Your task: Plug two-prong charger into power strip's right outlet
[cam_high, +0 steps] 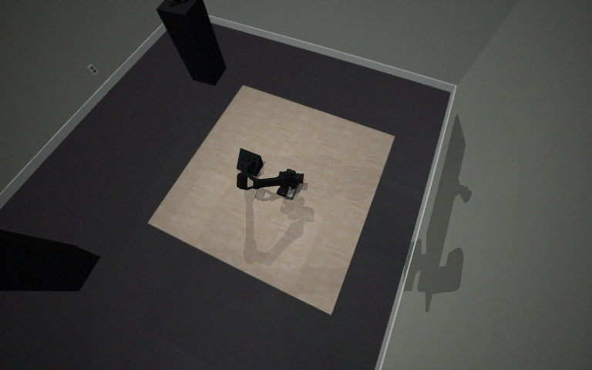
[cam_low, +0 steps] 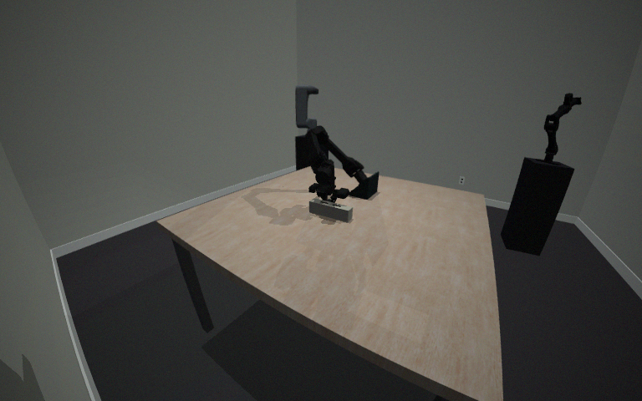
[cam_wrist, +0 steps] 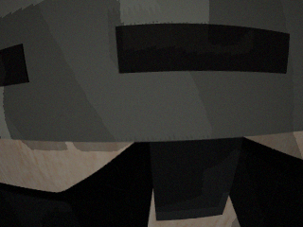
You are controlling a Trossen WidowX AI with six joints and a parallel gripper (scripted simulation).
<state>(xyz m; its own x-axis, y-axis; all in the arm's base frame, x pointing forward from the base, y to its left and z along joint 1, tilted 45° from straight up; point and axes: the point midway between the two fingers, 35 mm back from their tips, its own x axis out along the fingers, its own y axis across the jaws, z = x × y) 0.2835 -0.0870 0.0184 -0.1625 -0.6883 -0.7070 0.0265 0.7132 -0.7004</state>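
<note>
The black two-prong charger lies 20 mm ahead of my gripper tip and 10 mm above it.
</note>
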